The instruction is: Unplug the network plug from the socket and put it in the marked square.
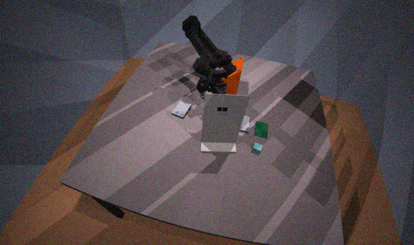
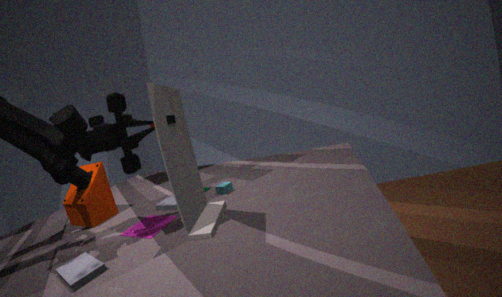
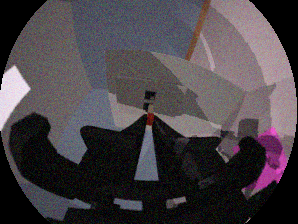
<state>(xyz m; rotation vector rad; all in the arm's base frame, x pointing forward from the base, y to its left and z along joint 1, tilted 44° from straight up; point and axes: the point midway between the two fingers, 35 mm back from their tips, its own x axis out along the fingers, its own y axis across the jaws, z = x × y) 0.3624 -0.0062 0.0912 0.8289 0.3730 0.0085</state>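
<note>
Right now the magenta marked square is 110 mm behind my gripper tip and 250 mm below it. Round my gripper tip: green flat patch: 80 mm behind, 240 mm to the left, 250 mm below; upright panel: 50 mm ahead, 100 mm below; cyan block: 50 mm ahead, 200 mm to the left, 240 mm below.
</note>
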